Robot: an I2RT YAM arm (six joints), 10 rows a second.
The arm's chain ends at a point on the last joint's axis. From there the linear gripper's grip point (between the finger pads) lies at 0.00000 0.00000 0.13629 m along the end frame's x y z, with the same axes.
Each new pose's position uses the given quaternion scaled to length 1; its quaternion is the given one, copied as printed.
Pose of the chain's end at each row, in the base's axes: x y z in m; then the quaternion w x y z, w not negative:
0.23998 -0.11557 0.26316 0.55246 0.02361 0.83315 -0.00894
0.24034 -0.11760 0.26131 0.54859 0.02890 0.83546 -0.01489
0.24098 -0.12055 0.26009 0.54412 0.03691 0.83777 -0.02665
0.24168 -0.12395 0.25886 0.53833 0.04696 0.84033 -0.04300
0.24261 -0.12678 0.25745 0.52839 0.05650 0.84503 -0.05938
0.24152 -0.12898 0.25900 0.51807 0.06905 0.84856 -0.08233
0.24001 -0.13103 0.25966 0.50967 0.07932 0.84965 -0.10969
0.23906 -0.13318 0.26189 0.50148 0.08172 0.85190 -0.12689
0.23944 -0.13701 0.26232 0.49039 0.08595 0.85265 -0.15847
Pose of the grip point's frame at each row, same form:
0.36539 -0.12116 0.21009 0.55246 0.02361 0.83315 -0.00894
0.36515 -0.12531 0.20711 0.54859 0.02890 0.83546 -0.01489
0.36497 -0.13211 0.20470 0.54412 0.03691 0.83777 -0.02665
0.36444 -0.14069 0.20207 0.53833 0.04696 0.84033 -0.04300
0.36341 -0.14860 0.19823 0.52839 0.05650 0.84503 -0.05938
0.35980 -0.15777 0.19772 0.51807 0.06905 0.84856 -0.08233
0.35568 -0.16745 0.19746 0.50967 0.07932 0.84965 -0.10969
0.35268 -0.17382 0.19854 0.50148 0.08172 0.85190 -0.12689
0.34970 -0.18533 0.19843 0.49039 0.08595 0.85265 -0.15847

